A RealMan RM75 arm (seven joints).
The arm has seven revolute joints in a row. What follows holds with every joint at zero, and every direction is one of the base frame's.
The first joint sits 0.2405 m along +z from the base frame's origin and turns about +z.
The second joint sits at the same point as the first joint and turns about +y.
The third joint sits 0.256 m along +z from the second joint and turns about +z.
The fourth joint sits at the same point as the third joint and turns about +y.
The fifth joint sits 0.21 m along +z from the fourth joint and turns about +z.
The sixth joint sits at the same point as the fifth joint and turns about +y.
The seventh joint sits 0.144 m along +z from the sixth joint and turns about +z.
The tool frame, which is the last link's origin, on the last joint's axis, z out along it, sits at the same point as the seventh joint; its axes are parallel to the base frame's.
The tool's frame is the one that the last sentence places.
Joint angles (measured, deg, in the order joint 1, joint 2, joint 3, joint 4, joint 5, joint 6, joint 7), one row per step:
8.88, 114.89, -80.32, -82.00, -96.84, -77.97, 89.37
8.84, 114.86, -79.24, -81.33, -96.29, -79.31, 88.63
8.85, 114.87, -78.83, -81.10, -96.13, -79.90, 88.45
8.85, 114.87, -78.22, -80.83, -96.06, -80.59, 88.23
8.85, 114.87, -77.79, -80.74, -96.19, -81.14, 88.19
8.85, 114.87, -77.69, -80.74, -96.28, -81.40, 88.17
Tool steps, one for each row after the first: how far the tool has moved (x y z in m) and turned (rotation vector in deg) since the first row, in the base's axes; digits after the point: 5 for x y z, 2 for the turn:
0.00285, -0.00139, 0.00274, -0.32, 0.54, 0.08
0.00370, -0.00206, 0.00365, -0.54, 0.76, 0.09
0.00526, -0.00265, 0.00519, -0.68, 0.90, 0.04
0.00639, -0.00321, 0.00626, -0.85, 0.85, -0.01
0.00667, -0.00366, 0.00641, -1.00, 0.78, 0.04

